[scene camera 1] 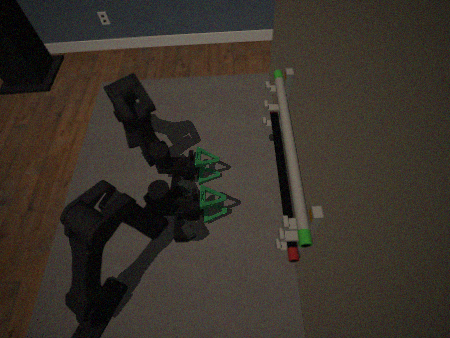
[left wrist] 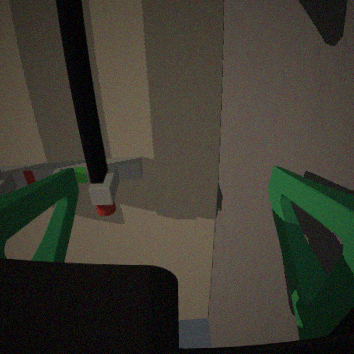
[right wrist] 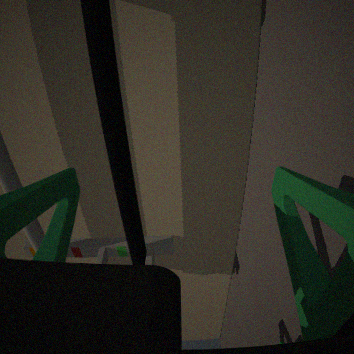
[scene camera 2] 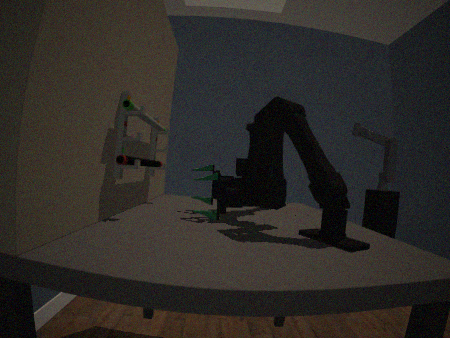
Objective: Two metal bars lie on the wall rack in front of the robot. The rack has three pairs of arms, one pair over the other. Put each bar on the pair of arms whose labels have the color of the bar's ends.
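Frame: origin at the left arm's base, x ahead, y left, z up, level; metres.
Seen in the pictures: left gripper, fingertip midpoint: (scene camera 1: 219,166) (left wrist: 173,177) (right wrist: 220,347) (scene camera 2: 193,195); right gripper, fingertip midpoint: (scene camera 1: 226,204) (right wrist: 175,178) (scene camera 2: 191,183); left arm's base at its link origin: (scene camera 1: 133,127) (scene camera 2: 331,240); right arm's base at its link origin: (scene camera 1: 99,315).
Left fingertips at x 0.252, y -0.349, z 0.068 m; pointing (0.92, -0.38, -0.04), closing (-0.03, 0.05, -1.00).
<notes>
Pixels of each thing's top centre, then the offset from my left fingertips to it. "spot": a spot on its surface instead. Level surfaces: height alone.
- light bar with green ends, top centre: (scene camera 1: 290,139) (scene camera 2: 149,116) 0.147 m ahead, 0.148 m right, 0.254 m up
- black bar with red ends, top centre: (right wrist: 104,140) (left wrist: 56,9) (scene camera 1: 282,170) (scene camera 2: 144,158) 0.149 m ahead, 0.143 m right, 0.104 m up
- green label at a spot on its surface: (left wrist: 80,174) (right wrist: 121,251) spot: 0.226 m ahead, 0.043 m left, 0.119 m up
- red label at a spot on its surface: (left wrist: 29,177) (right wrist: 76,251) spot: 0.226 m ahead, 0.042 m left, 0.194 m up
- wall rack at its top centre: (right wrist: 21,259) (scene camera 1: 280,71) (scene camera 2: 135,91) 0.211 m ahead, 0.048 m left, 0.288 m up
- table at its surface level: 0.068 m down
A light bar with green ends (scene camera 1: 291,150) (scene camera 2: 146,118) lies on the rack's top pair of arms, beside the orange label (right wrist: 32,251). A black bar with red ends (scene camera 1: 281,165) (scene camera 2: 142,162) (left wrist: 82,90) (right wrist: 115,130) lies on the bottom pair, beside the green label (left wrist: 80,174) (right wrist: 122,251). The middle pair, with the red label (left wrist: 29,177) (right wrist: 76,252), holds no bar. My left gripper (scene camera 1: 220,166) (left wrist: 173,177) and right gripper (scene camera 1: 226,207) (right wrist: 176,171) are open and empty, side by side low over the table, apart from the bars.
The wall rack (scene camera 2: 120,135) (left wrist: 131,168) (right wrist: 160,245) is fixed to the beige wall, above the table (scene camera 1: 250,280) (scene camera 2: 175,270). My two wrists are very close together in scene camera 1. A dark stand (scene camera 1: 25,60) (scene camera 2: 381,210) is on the floor beyond the table.
</notes>
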